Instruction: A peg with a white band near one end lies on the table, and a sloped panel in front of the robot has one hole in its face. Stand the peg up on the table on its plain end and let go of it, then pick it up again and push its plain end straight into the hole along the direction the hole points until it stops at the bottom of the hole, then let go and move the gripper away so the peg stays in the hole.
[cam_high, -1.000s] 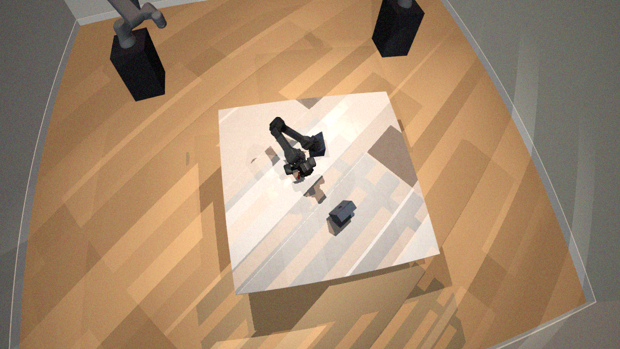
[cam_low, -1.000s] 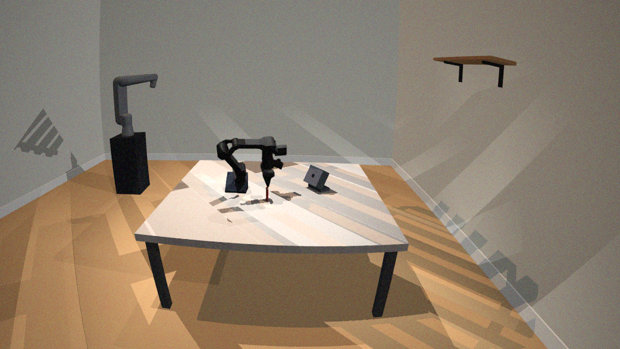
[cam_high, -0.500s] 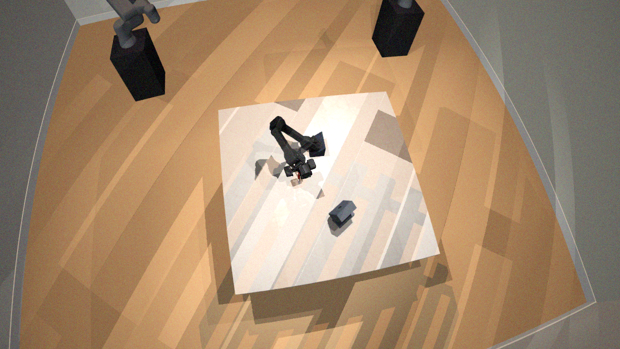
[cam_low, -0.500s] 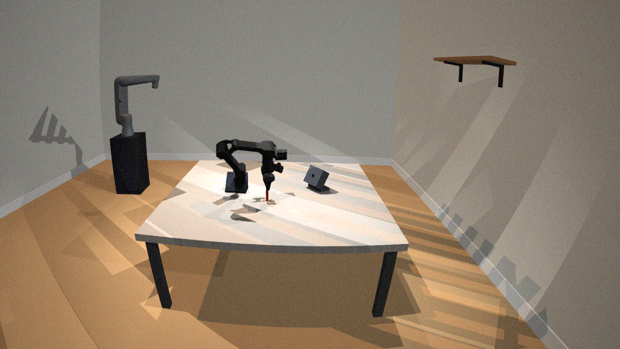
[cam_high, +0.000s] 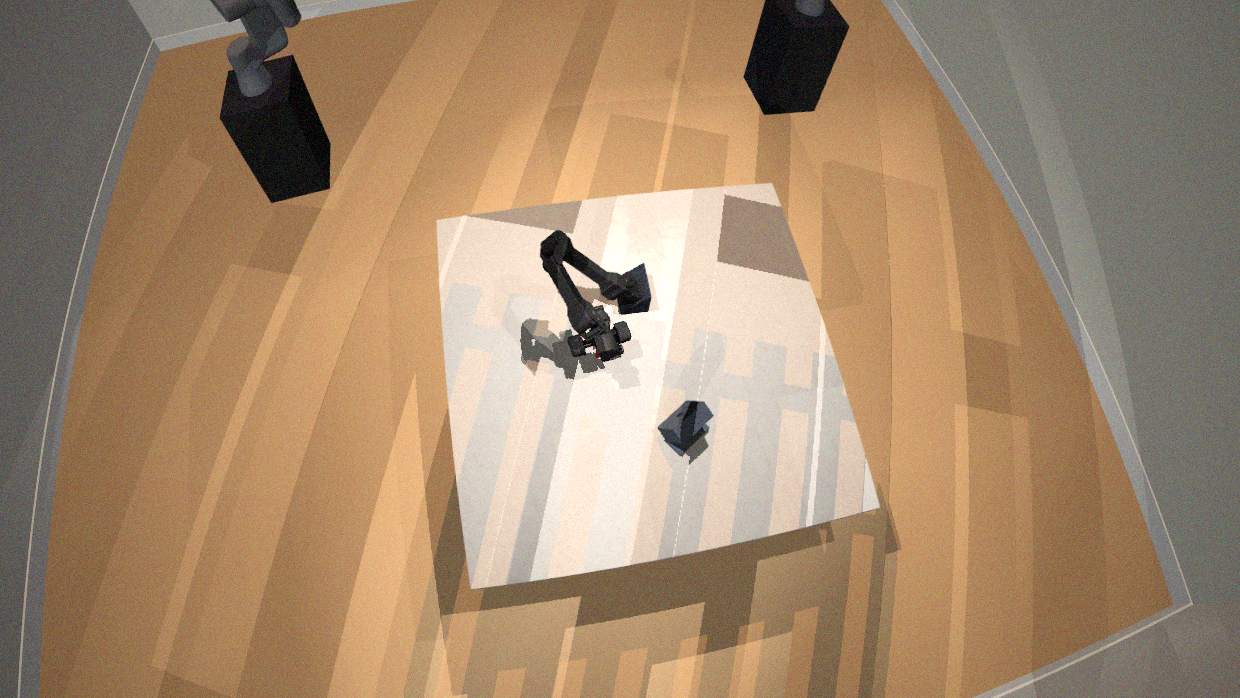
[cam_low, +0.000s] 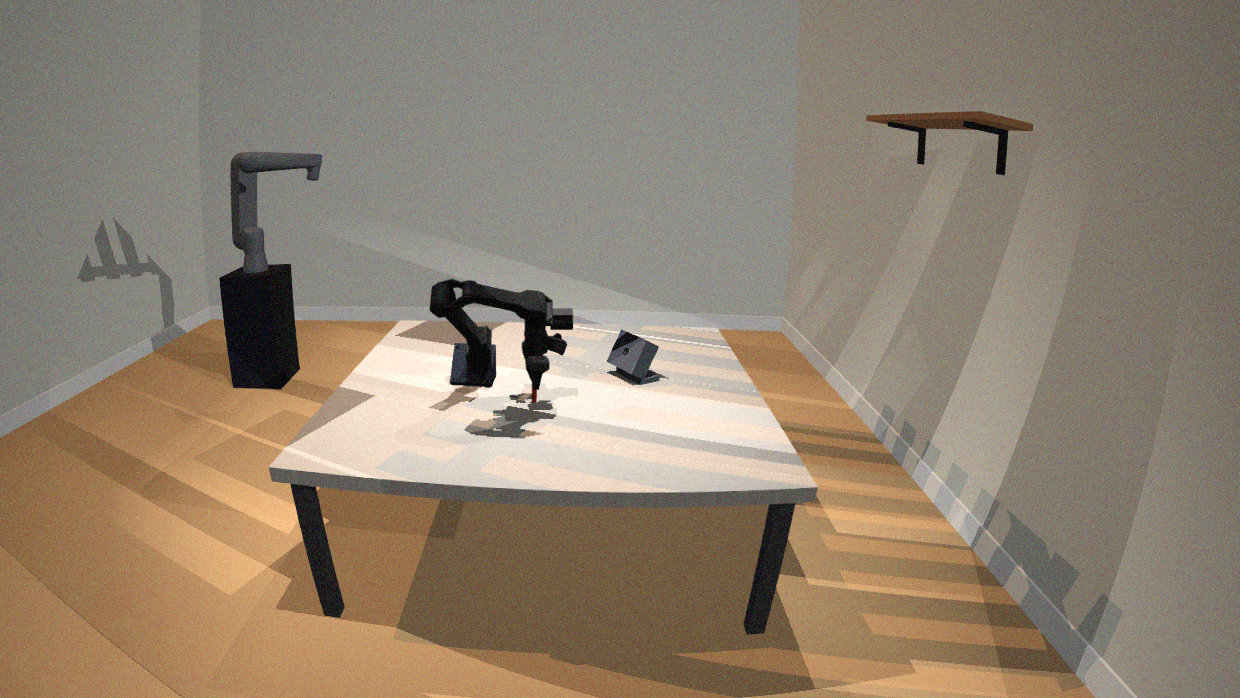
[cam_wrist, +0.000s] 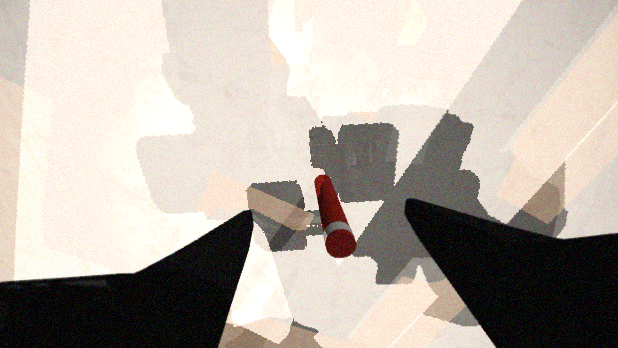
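The red peg lies right at my gripper tip. Also, from my gripper tip: sloped panel 30 cm ahead, 19 cm to the left, 2 cm above.
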